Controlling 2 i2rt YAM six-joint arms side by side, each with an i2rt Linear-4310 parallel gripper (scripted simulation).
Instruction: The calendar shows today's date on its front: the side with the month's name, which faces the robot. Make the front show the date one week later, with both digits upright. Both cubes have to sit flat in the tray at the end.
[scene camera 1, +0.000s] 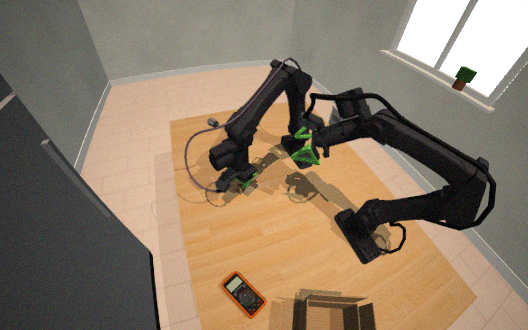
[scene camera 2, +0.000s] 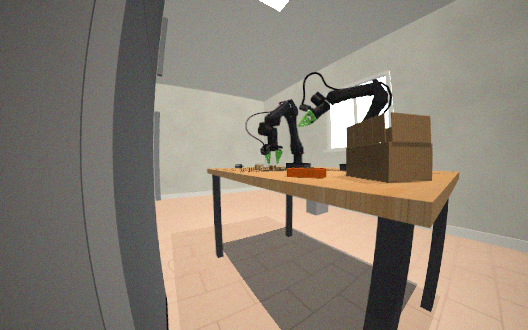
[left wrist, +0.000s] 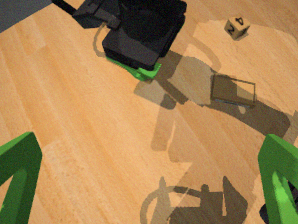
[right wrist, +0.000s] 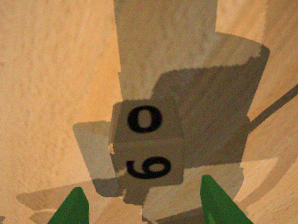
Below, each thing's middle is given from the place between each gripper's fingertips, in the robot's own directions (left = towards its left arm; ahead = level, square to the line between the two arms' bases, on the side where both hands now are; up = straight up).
Now: right hand (scene camera 1: 241, 183) 110 mm past the calendar tray (left wrist: 227, 89), 100 mm to the left of it and 40 mm above it.
The calendar tray is 30 mm ahead of my left hand, 200 mm to the right of it and 260 mm below it.
